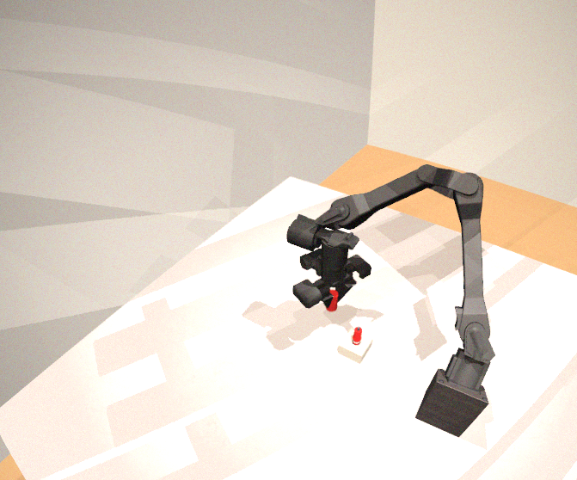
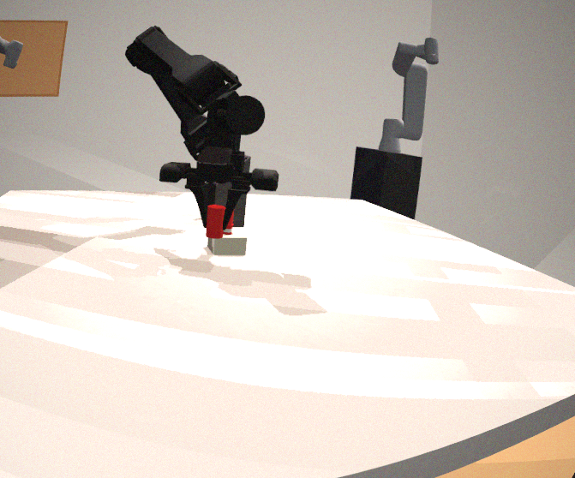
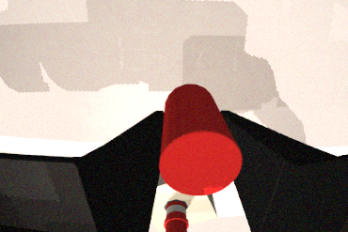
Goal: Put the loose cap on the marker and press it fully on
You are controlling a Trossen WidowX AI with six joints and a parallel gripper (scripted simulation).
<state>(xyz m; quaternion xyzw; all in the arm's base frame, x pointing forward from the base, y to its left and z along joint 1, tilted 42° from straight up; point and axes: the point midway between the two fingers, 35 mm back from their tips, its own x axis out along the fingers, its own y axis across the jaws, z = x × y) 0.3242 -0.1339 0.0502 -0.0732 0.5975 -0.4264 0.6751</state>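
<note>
Now: gripper tip 90 mm past the holder block, 60 mm to the right of it and 50 mm above it. From my gripper tip the other things lie so: cap: 10 mm above.
</note>
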